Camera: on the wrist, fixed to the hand. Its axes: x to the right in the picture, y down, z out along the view.
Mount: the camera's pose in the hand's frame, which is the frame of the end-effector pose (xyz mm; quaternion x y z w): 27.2 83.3 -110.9 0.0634 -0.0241 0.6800 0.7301
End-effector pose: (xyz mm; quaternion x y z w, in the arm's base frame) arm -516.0 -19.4 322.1 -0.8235 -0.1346 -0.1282 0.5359
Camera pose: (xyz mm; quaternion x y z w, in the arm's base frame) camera -468.2 -151.3 304.7 -0.6619 0.4407 0.2992 0.5274
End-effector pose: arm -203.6 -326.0 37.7 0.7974 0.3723 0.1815 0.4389
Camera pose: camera -217.9 -271.0 167.1 0.8675 -0.2695 0.3881 0.1554
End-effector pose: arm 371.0 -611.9 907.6 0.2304 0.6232 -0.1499 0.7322
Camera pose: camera 324.5 -481.2 880.5 0.6348 0.2712 0.3434 0.6369
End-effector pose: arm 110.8 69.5 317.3 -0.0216 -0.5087 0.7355 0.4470
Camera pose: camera 95.5 161.9 211.5 0.3156 0.3208 -0.8737 0.1847
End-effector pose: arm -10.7 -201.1 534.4 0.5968 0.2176 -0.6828 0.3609
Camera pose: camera 124.2 -180.4 497.7 0.5901 -0.2989 -0.2813 0.6952
